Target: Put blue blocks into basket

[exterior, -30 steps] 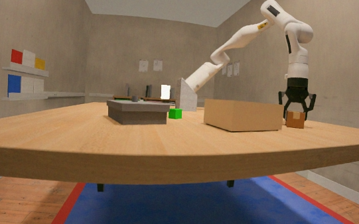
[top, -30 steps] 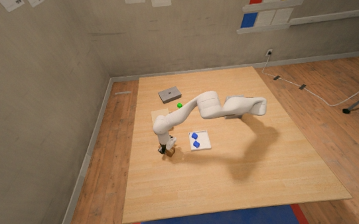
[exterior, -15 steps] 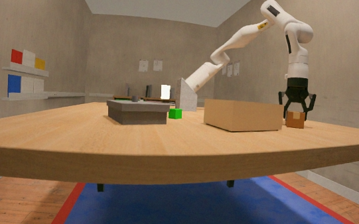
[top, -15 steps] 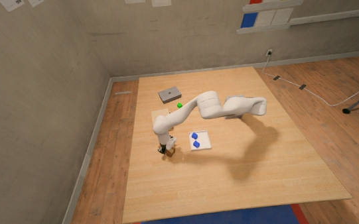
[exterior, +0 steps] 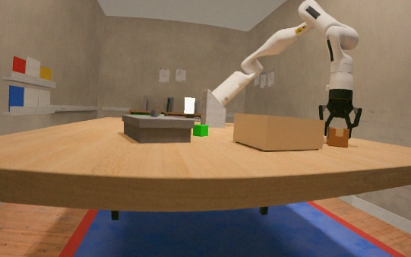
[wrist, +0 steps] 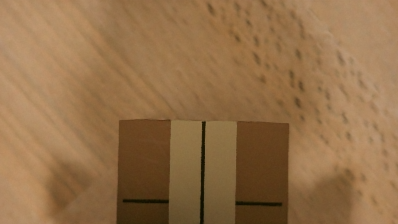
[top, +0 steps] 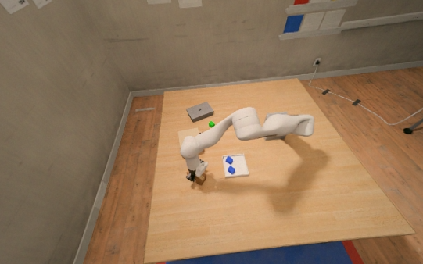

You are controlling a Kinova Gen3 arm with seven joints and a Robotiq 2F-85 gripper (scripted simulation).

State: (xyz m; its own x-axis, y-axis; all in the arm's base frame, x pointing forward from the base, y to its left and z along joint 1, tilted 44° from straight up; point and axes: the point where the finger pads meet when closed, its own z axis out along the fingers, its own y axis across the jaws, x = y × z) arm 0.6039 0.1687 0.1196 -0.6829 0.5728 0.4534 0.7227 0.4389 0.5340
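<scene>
Right now my hand is 2 cm to the right of the red block, 2 cm past it and 2 cm above it. Also, from my hand: brown cardboard box: right at my hand; light wooden cabinet: 25 cm to the right; drawer: 25 cm to the right, 1 cm behind.
</scene>
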